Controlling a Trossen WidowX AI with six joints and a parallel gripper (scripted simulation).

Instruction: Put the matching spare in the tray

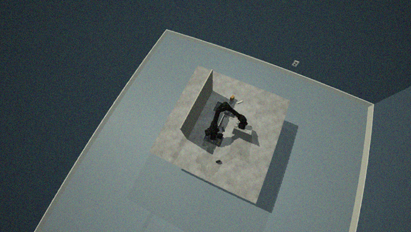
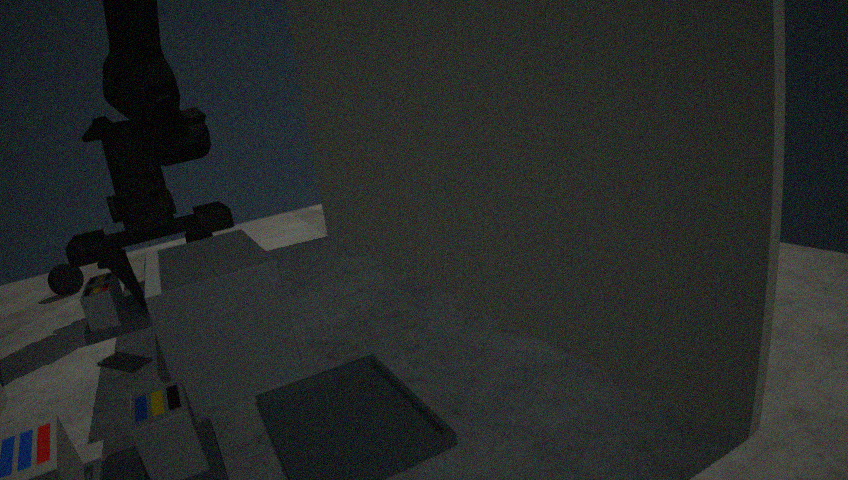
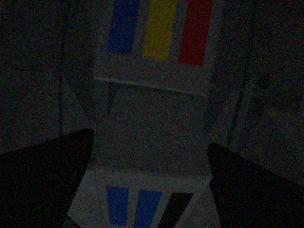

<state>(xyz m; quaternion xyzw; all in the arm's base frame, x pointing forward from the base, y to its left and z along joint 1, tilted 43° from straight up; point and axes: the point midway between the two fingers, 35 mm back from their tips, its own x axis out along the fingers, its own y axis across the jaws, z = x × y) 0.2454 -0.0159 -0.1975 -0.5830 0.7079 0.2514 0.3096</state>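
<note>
Now: gripper tip 3 cm below the grey spare block. Also, from my gripper tip: dark flat tray (36 cm to the right, 3 cm ahead, 1 cm below); then upright wall (24 cm ahead, 22 cm to the right, 21 cm above).
</note>
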